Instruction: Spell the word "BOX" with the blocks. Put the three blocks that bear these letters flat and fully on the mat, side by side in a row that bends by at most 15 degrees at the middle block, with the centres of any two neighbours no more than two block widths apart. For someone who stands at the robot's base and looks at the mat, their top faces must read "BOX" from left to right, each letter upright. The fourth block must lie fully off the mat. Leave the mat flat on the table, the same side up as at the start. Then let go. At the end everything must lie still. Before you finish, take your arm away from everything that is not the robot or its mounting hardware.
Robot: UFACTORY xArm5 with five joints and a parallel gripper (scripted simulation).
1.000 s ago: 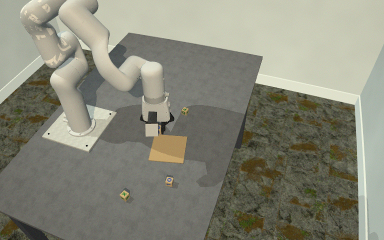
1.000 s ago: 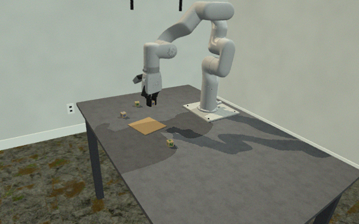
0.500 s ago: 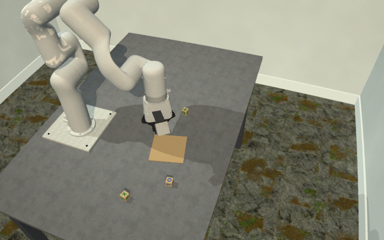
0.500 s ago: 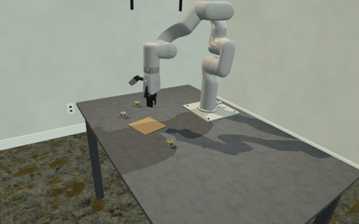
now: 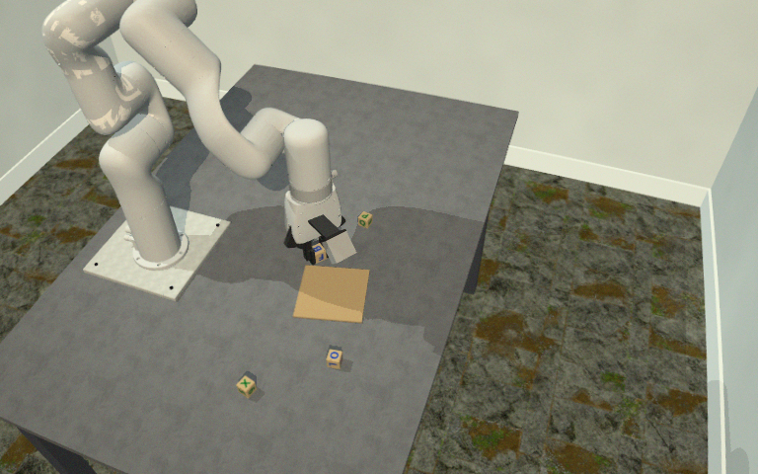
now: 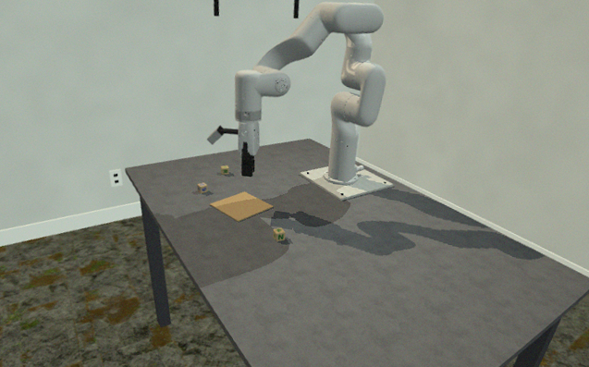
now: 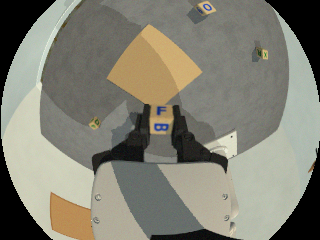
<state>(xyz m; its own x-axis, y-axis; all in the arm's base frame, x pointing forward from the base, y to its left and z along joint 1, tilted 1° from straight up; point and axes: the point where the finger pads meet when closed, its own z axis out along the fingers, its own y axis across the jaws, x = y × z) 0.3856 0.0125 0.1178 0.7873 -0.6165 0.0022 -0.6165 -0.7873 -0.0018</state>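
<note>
The tan mat lies 20 mm ahead of my hand and 120 mm below it. Also, from my hand: X block (40 mm behind, 270 mm to the right, 110 mm below); B block (10 mm below); O block (90 mm ahead, 160 mm to the right, 110 mm below).
</note>
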